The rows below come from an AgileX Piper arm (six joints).
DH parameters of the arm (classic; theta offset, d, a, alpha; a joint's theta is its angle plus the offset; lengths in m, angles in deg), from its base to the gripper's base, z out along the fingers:
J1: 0 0.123 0 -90
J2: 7.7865 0 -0.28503 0
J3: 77.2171 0 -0.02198 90
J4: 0 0.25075 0 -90
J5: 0 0 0 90
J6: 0 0.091 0 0
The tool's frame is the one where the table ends.
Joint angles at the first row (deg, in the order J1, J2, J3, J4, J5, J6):
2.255 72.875 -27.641 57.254 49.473 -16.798
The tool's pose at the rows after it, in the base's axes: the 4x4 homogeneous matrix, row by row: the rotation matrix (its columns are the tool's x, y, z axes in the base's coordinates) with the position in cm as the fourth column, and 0 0 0 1 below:
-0.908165 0.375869 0.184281 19.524; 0.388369 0.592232 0.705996 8.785; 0.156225 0.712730 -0.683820 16.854; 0 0 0 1
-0.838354 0.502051 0.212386 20.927; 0.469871 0.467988 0.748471 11.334; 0.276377 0.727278 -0.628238 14.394; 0 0 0 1
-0.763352 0.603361 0.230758 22.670; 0.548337 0.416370 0.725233 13.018; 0.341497 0.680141 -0.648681 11.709; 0 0 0 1
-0.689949 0.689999 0.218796 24.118; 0.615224 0.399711 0.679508 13.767; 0.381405 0.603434 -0.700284 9.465; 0 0 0 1
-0.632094 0.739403 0.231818 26.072; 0.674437 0.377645 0.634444 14.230; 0.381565 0.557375 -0.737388 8.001; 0 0 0 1
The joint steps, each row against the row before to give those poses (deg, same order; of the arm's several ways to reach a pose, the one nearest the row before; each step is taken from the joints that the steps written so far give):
5.279 9.602 -0.064 13.840 -3.890 -3.982
5.860 9.137 -0.113 18.869 -2.824 -6.665
3.935 8.802 -2.747 10.869 -3.347 -2.638
1.589 6.399 -3.492 2.020 -3.499 3.501
0.520 4.774 -4.531 0.355 -3.549 3.646

